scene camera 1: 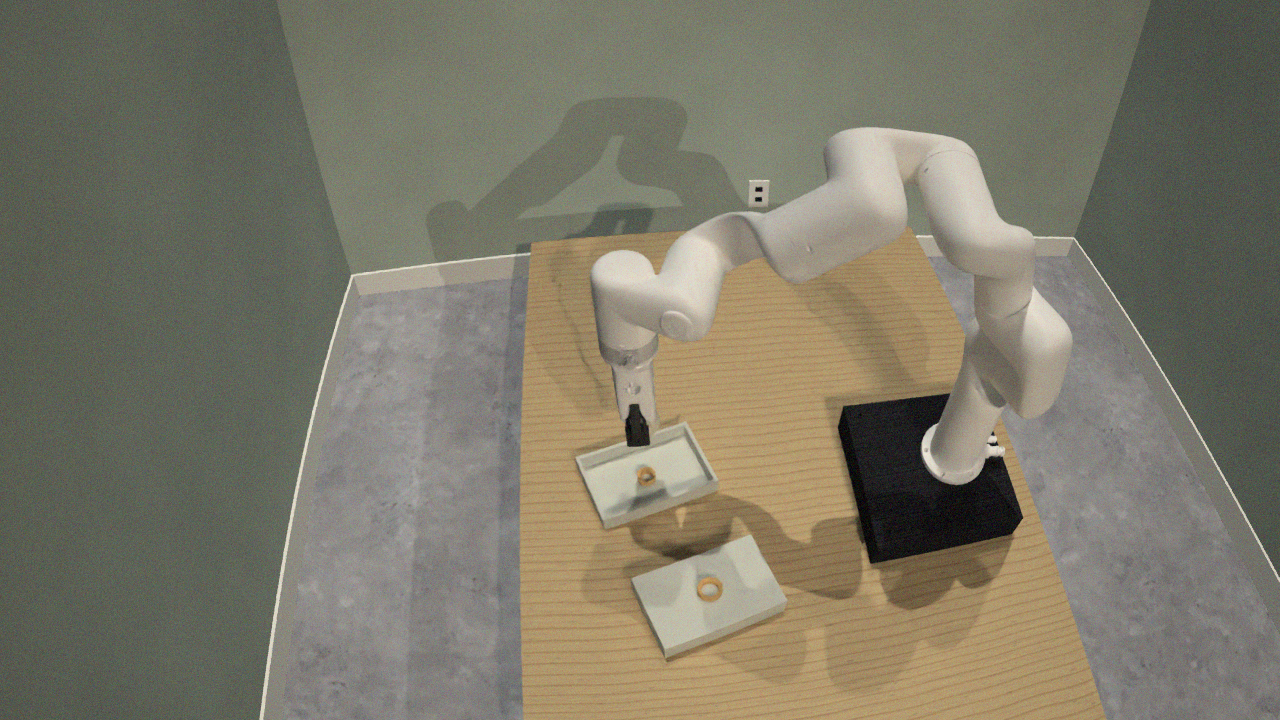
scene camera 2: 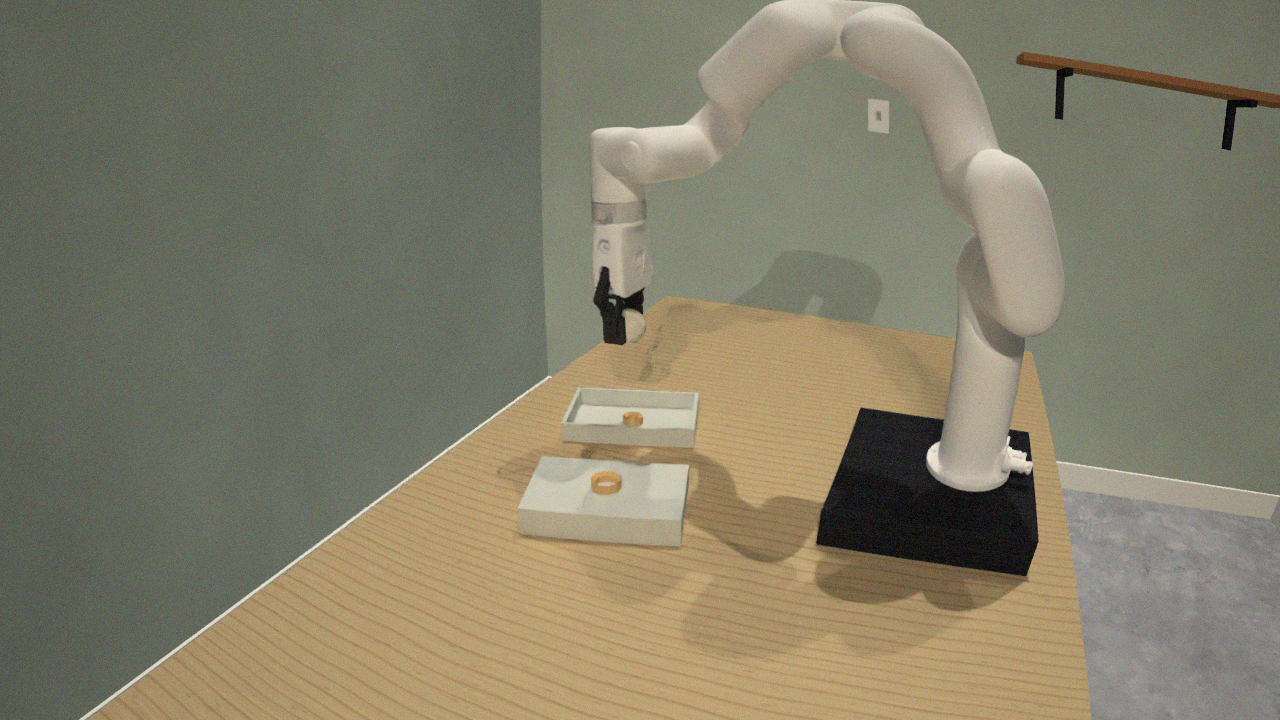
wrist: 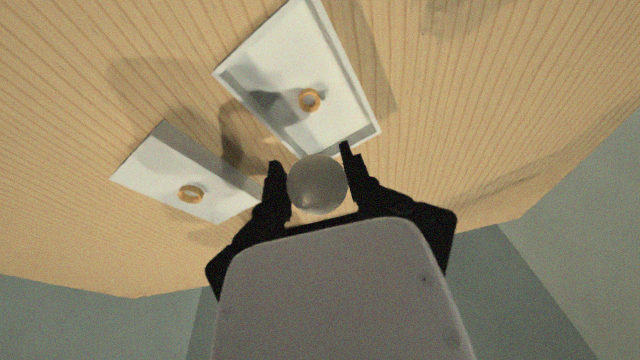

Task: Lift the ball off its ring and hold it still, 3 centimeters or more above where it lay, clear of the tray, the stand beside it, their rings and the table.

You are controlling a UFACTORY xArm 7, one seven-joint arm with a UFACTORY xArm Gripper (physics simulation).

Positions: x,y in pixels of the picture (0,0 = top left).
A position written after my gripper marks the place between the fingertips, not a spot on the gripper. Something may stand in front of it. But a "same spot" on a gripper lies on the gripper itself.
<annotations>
my gripper: scene camera 1; scene camera 2; wrist 312,163
same spot on pale stand: [wrist: 169,166] = [scene camera 2: 568,471]
same spot on my gripper: [scene camera 1: 637,435] = [scene camera 2: 598,298]
</annotations>
